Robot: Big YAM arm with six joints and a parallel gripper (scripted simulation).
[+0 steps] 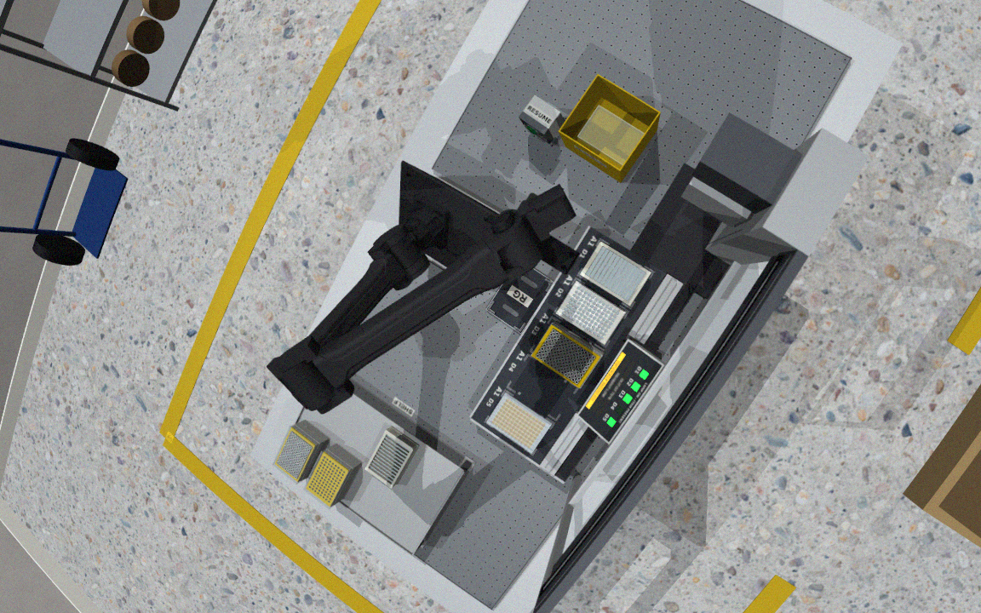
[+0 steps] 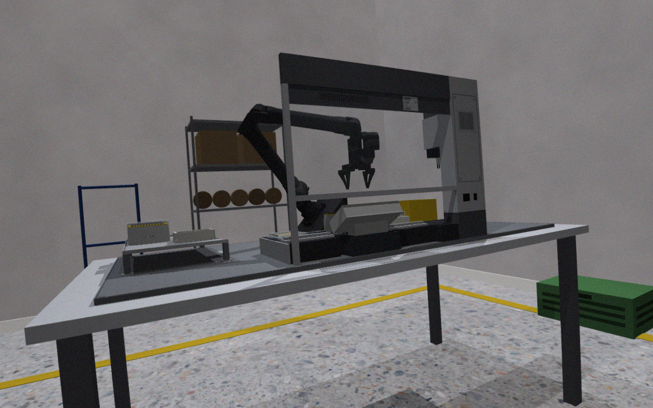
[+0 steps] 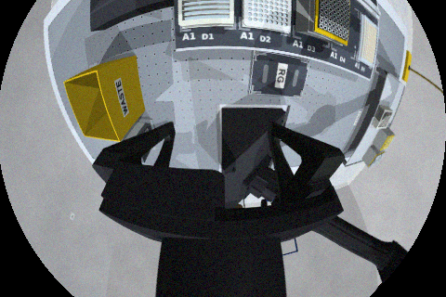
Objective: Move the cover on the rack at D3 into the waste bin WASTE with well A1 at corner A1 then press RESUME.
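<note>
Right now the tip rack is 190 mm to the right of my hand, 160 mm ahead of it and 110 mm below it. The rest, counted from my hand: plate: 160 mm ahead, 150 mm below, 80 mm to the right; then yellow waste bin: 280 mm to the left, 170 mm below, 10 mm ahead; then resume box: 220 mm to the left, 140 mm below, 140 mm behind.
</note>
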